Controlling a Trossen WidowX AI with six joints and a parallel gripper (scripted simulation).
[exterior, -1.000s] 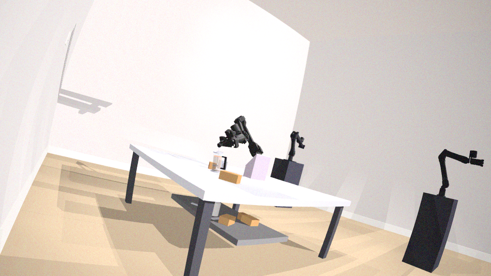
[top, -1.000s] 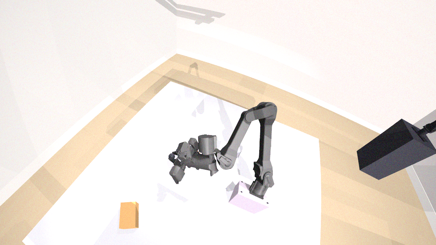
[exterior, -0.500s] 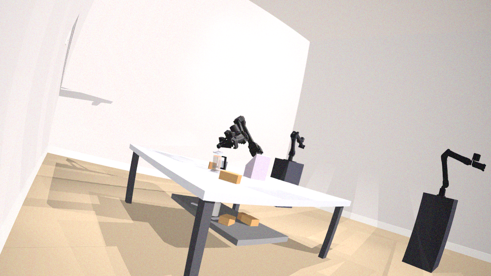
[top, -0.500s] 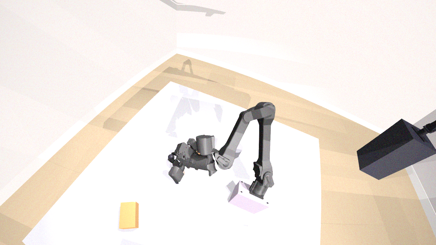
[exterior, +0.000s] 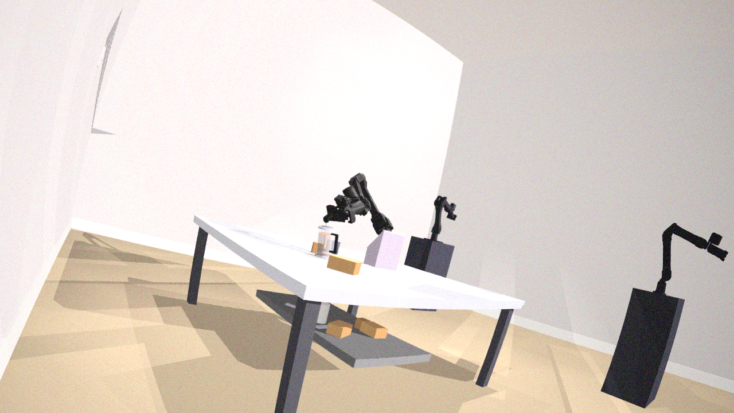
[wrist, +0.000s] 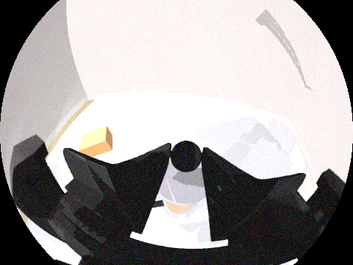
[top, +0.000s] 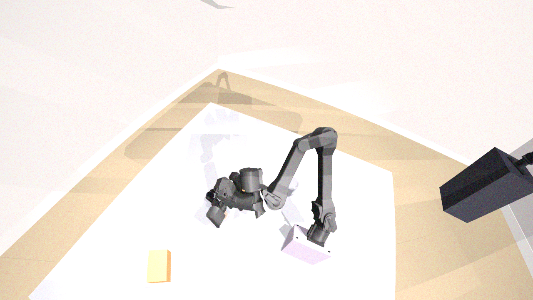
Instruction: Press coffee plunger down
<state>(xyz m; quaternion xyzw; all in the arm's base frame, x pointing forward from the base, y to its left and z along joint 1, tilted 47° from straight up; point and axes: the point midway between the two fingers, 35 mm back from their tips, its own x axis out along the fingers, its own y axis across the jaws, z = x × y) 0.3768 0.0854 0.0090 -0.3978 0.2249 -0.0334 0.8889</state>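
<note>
My gripper tip is now 3 cm past the glass coffee press, 1 cm to the right of it and 8 cm above it.
</note>
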